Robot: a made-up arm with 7 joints. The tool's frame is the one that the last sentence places.
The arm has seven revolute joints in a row. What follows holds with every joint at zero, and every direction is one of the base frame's. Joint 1 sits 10.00 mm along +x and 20.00 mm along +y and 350.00 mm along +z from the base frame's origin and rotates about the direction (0, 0.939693, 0.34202), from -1.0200 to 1.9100 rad. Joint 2 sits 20.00 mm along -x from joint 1 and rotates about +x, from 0.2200 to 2.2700 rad. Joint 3 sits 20.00 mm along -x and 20.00 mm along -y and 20.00 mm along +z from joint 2 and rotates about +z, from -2.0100 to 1.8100 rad. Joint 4 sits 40.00 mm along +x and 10.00 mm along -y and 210.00 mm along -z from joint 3 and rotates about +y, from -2.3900 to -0.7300 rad. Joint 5 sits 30.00 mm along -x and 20.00 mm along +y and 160.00 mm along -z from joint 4 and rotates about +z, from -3.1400 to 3.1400 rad. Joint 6 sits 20.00 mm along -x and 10.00 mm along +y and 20.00 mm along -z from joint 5 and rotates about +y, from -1.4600 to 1.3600 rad. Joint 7 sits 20.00 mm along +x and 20.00 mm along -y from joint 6 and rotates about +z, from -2.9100 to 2.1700 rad. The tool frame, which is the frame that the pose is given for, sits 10.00 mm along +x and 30.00 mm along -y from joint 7; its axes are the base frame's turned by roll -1.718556, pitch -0.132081 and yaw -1.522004 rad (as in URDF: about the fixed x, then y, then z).
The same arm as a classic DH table. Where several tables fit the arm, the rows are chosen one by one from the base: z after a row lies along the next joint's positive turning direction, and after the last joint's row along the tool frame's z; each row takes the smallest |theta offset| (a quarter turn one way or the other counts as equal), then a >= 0, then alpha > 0; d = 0 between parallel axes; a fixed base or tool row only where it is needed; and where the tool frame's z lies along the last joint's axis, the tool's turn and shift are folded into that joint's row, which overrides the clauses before.
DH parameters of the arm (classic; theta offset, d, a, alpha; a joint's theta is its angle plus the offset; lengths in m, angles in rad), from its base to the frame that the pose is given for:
base (fixed): 0.0000 0.3427 0.0100 -1.2218
joint 1: 1.5708 0.0213 0.0000 1.5708
joint 2: 1.2218 -0.0400 -0.0200 -1.5708
joint 3: -1.5708 -0.1900 0.0400 -1.5708
joint 4: 0.0000 0.0100 -0.0300 1.5708
joint 5: 0.0000 -0.1800 -0.0200 -1.5708
joint 6: 0.0000 -0.0100 0.0200 1.5708
joint 7: -1.5416 0.0013 0.0303 -1.7173
tool (fixed): -0.1335 0.0092 0.0000 0.0000
Joint limits (rad, base to tool): -1.0200..1.9100 0.2200..2.2700 -2.0100..1.8100 -2.3900..-0.7300 -3.1400..3.1400 -1.4600..1.3600 -2.9100..2.1700

